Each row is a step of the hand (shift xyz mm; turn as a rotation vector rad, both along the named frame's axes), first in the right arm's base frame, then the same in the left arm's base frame.
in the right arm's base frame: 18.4 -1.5 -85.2 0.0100 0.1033 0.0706
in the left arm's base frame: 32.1 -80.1 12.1 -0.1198 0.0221 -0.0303
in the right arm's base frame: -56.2 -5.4 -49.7 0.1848 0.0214 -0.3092
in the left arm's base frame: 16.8 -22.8 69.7 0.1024 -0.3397 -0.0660
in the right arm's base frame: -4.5 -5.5 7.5 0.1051 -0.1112 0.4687
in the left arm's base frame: 2.2 10.0 1.5 -0.0460 0.4139 -0.2639
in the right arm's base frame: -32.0 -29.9 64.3 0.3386 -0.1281 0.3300
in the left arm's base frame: 3.1 77.4 6.8 0.0386 0.2205 -0.4357
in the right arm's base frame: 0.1 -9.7 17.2 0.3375 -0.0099 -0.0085
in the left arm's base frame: 3.2 18.4 -6.3 0.0432 -0.1167 -0.3140
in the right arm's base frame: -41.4 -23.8 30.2 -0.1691 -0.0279 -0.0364
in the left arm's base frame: 8.2 48.6 27.6 0.0229 0.0345 0.1703
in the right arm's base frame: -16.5 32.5 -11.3 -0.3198 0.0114 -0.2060
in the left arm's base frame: -28.1 -15.8 20.5 0.0301 -0.0774 0.3714
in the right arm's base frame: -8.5 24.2 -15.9 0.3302 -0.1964 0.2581
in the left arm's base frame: -18.0 -19.6 14.3 0.1262 0.1845 -0.4053
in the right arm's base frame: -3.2 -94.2 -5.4 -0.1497 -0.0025 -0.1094
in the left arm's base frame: 89.7 29.5 1.7 0.0258 -0.0448 0.1781
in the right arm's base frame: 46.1 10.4 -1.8 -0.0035 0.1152 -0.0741
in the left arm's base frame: -4.9 -20.6 -42.3 -0.0829 -0.1041 0.0327
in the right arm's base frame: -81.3 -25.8 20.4 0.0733 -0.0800 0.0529
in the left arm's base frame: 9.7 54.1 68.4 0.0636 0.0499 -0.0897
